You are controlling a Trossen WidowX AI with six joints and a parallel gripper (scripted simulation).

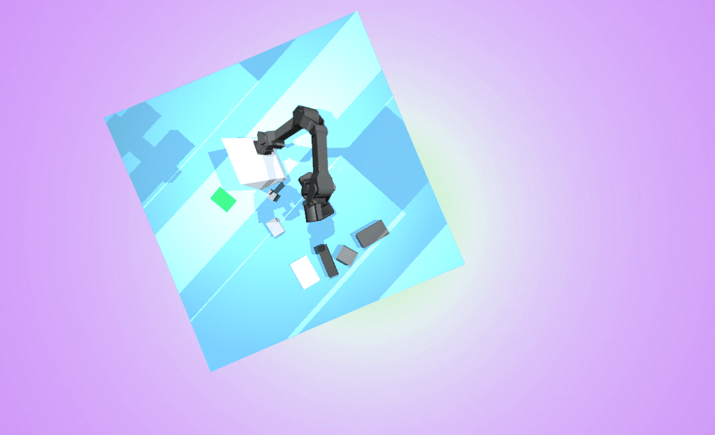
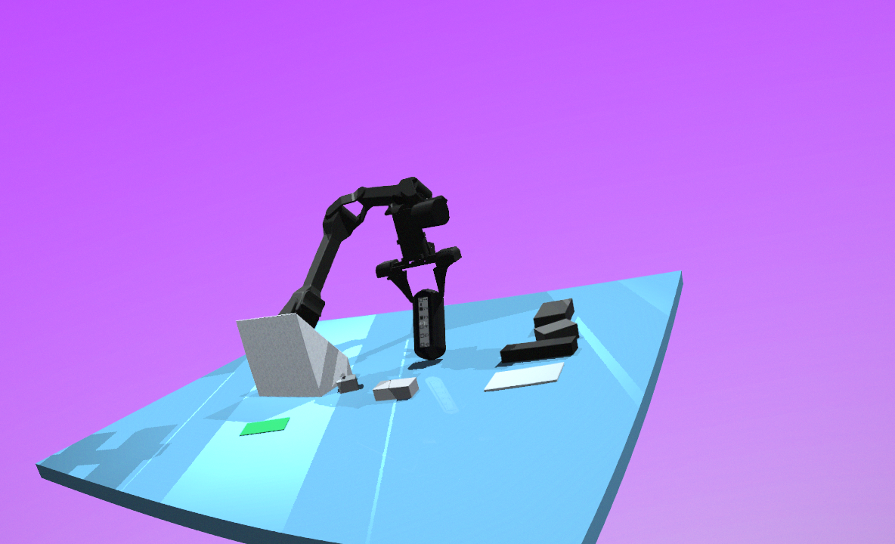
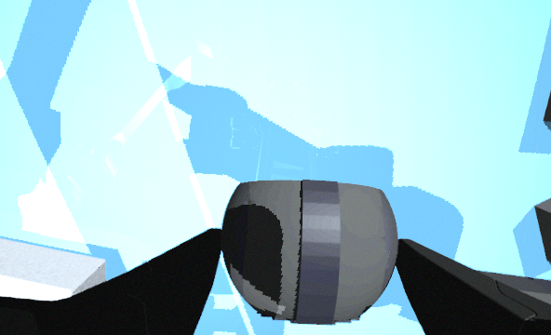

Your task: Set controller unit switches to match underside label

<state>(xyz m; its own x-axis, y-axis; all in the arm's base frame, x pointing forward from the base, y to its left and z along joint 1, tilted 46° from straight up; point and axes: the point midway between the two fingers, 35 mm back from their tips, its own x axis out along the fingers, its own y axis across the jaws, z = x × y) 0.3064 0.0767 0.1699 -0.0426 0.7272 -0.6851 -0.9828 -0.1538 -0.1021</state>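
Right now my gripper tip is 5 cm short of the light grey block, 26 cm to the left of it and 11 cm above it. Round my gripper tip: white-grey cube: 10 cm behind, 23 cm to the right, 11 cm below; then dark bar: 28 cm ahead, 8 cm to the right, 11 cm below; then white plate: 29 cm ahead, 20 cm to the right, 12 cm below.
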